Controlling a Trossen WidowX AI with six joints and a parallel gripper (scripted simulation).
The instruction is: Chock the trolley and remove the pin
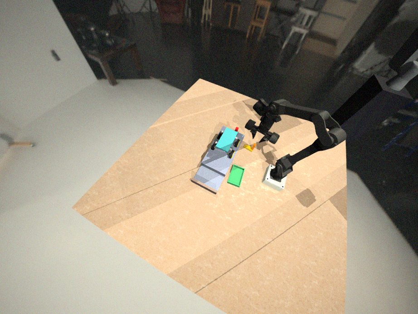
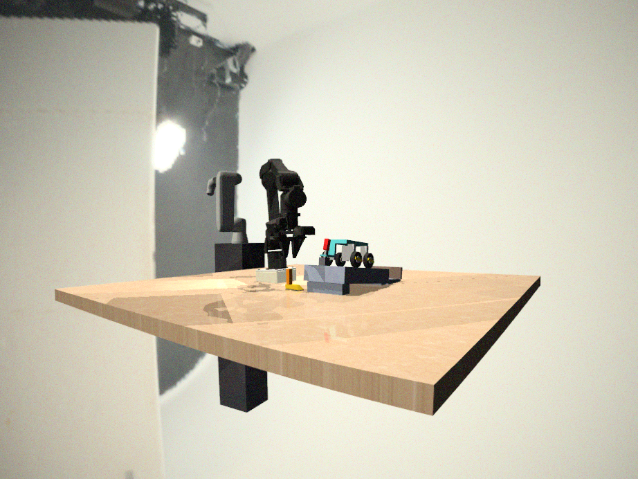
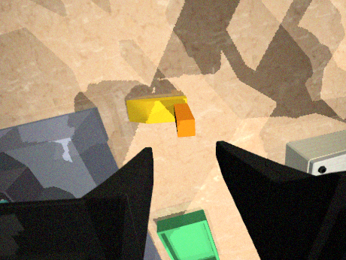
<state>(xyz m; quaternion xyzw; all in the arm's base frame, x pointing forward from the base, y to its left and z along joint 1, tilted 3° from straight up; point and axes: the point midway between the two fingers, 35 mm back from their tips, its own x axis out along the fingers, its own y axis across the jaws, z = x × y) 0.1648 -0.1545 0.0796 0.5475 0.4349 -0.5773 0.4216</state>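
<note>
The yellow chock is 8 cm below my gripper tip and 2 cm ahead of it. Round my gripper tip: green tray 22 cm to the left, 11 cm below, 5 cm ahead; then trolley 16 cm ahead, 10 cm to the left, 1 cm above; then red-headed stop pin 13 cm ahead, 2 cm above.
</note>
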